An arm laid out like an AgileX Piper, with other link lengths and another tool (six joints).
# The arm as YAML. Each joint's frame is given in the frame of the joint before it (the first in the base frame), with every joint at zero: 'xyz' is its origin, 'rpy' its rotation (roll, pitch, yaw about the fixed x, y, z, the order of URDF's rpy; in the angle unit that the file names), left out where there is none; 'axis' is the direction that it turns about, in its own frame. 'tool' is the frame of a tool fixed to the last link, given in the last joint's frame.
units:
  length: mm
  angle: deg
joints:
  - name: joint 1
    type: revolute
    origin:
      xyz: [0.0, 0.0, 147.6]
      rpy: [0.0, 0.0, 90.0]
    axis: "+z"
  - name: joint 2
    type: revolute
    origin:
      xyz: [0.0, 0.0, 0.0]
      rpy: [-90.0, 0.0, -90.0]
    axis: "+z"
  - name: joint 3
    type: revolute
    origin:
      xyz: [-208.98, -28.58, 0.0]
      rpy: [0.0, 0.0, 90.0]
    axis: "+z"
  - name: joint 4
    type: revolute
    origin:
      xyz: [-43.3, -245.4, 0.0]
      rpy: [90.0, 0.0, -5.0]
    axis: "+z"
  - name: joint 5
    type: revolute
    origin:
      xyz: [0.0, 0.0, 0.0]
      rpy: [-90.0, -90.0, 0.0]
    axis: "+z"
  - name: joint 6
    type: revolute
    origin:
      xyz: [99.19, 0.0, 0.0]
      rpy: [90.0, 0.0, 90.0]
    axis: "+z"
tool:
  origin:
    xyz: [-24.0, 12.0, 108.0]
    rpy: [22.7, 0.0, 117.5]
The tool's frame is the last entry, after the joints.
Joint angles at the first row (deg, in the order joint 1, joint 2, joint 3, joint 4, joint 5, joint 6):
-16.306, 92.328, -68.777, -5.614, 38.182, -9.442
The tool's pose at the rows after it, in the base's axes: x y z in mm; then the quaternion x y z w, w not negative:
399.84, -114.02, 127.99, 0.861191, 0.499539, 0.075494, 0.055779
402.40, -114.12, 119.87, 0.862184, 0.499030, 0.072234, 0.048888
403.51, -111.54, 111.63, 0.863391, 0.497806, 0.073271, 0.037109
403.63, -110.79, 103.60, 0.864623, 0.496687, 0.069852, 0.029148
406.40, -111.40, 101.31, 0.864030, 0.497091, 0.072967, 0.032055
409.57, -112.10, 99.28, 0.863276, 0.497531, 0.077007, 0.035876
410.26, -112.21, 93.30, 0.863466, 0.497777, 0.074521, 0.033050
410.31, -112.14, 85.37, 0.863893, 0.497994, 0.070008, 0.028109
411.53, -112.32, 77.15, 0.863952, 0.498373, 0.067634, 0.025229
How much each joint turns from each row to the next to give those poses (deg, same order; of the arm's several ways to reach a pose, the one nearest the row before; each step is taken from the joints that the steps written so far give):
-0.400, 2.199, -1.409, 0.281, -0.106, -0.880
0.000, 1.721, -0.570, 0.283, -0.316, -0.002
0.001, 1.252, -0.001, 1.323, -0.365, -0.426
-0.002, 1.176, 0.001, 0.376, -0.239, -0.002
0.001, 0.644, 0.000, 0.000, -1.136, 0.001
0.000, 0.653, 0.003, -0.001, -1.299, 0.000
-0.001, 0.964, -0.003, 0.001, -0.531, -0.001
0.001, 1.190, 0.001, 0.000, -0.422, 0.000
-0.001, 1.376, -0.001, 0.000, -0.951, 0.000

